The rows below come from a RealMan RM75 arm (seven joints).
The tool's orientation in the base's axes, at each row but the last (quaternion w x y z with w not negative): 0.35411 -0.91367 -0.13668 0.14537; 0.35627 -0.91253 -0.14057 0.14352; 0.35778 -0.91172 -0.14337 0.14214; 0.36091 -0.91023 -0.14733 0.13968; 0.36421 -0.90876 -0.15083 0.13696; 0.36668 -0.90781 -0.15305 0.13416; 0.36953 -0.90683 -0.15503 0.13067; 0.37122 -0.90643 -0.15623 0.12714; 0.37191 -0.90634 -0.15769 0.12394; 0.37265 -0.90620 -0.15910 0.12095; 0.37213 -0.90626 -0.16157 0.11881; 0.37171 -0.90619 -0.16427 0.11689; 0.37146 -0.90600 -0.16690 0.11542
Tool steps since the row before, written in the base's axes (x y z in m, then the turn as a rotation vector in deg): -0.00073 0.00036 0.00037 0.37 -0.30 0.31; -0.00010 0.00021 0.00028 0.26 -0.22 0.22; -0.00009 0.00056 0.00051 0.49 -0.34 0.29; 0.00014 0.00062 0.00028 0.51 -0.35 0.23; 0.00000 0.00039 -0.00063 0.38 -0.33 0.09; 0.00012 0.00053 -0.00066 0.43 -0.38 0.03; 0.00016 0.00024 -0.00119 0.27 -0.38 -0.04; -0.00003 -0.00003 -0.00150 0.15 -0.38 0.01; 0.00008 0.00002 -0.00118 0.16 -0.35 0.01; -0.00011 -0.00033 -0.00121 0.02 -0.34 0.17; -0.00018 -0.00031 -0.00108 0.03 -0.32 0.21; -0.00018 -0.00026 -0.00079 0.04 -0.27 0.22; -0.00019 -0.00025 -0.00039 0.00 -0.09 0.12
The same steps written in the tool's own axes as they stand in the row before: -0.00061 -0.00062 0.00022 0.18 0.05 -0.54; -0.00006 -0.00036 -0.00003 0.12 0.04 -0.38; 0.00004 -0.00076 0.00002 0.28 0.12 -0.59; 0.00032 -0.00060 0.00014 0.30 0.17 -0.56; 0.00023 0.00017 0.00068 0.21 0.23 -0.40; 0.00040 0.00013 0.00075 0.25 0.32 -0.41; 0.00038 0.00071 0.00092 0.11 0.34 -0.31; 0.00013 0.00108 0.00103 -0.01 0.28 -0.30; 0.00021 0.00084 0.00080 0.01 0.26 -0.28; -0.00010 0.00106 0.00067 -0.13 0.11 -0.34; -0.00018 0.00094 0.00061 -0.11 0.07 -0.36; -0.00019 0.00070 0.00045 -0.09 0.03 -0.34; -0.00024 0.00040 0.00018 -0.05 -0.03 -0.14
